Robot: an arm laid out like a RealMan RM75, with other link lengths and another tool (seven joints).
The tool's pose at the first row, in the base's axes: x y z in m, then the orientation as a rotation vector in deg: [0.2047, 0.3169, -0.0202, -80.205, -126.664, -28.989]
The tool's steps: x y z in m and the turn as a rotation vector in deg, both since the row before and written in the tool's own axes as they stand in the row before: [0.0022, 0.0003, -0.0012, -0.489, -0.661, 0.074]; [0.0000, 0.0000, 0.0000, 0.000, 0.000, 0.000]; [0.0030, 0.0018, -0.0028, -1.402, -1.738, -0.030]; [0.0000, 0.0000, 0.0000, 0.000, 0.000, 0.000]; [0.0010, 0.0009, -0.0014, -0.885, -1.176, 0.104]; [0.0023, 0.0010, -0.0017, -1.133, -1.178, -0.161]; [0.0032, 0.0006, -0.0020, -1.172, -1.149, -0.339]
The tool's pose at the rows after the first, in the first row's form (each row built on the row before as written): [0.2044, 0.3180, -0.0179, -80.894, -127.145, -29.144]; [0.2044, 0.3180, -0.0179, -80.894, -127.145, -29.144]; [0.2054, 0.3195, -0.0138, -82.537, -128.592, -29.768]; [0.2054, 0.3195, -0.0138, -82.537, -128.592, -29.768]; [0.2061, 0.3199, -0.0120, -83.754, -129.459, -30.076]; [0.2064, 0.3212, -0.0093, -84.815, -130.560, -30.764]; [0.2059, 0.3229, -0.0059, -85.689, -131.790, -31.576]
